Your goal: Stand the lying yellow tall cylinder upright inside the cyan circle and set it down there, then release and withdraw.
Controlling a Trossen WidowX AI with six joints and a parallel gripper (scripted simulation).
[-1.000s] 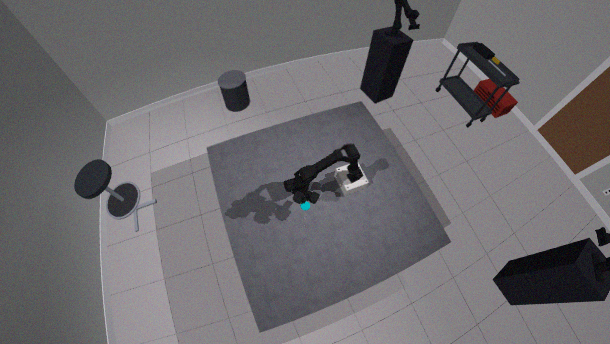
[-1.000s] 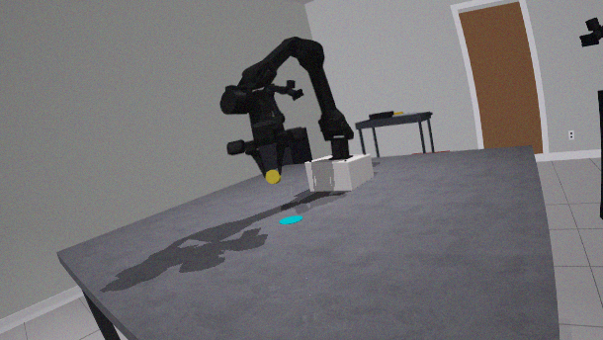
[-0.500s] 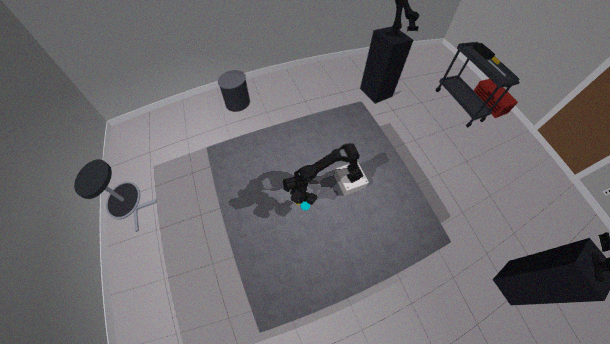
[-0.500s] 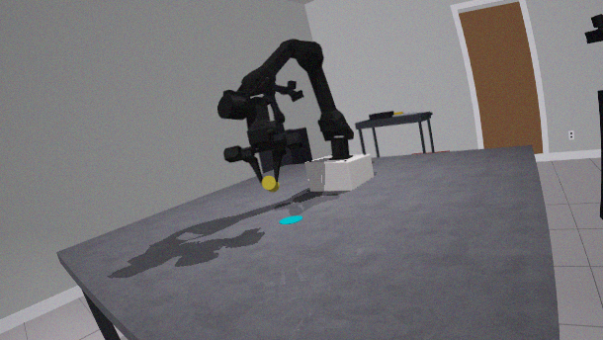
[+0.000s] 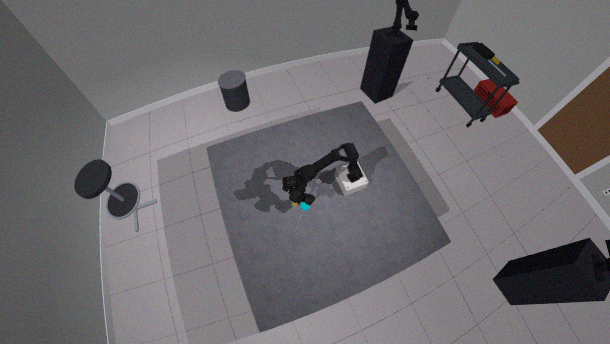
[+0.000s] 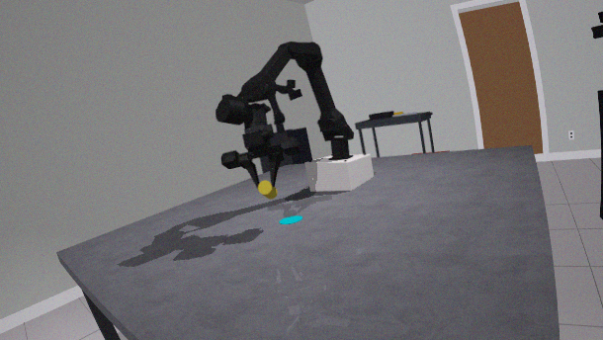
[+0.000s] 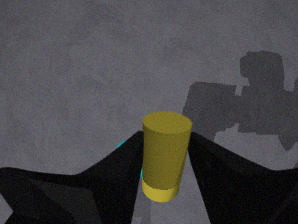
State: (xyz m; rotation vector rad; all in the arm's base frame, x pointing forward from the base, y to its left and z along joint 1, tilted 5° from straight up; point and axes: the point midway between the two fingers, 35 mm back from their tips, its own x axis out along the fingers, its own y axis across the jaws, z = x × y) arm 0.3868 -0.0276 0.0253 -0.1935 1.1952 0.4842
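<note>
My gripper tip is 10 cm above the cyan circle, 6 cm past it and 1 cm to the right of it. From my gripper tip the other things lie so: yellow tall cylinder 2 cm behind, 1 cm to the right, 1 cm below.
</note>
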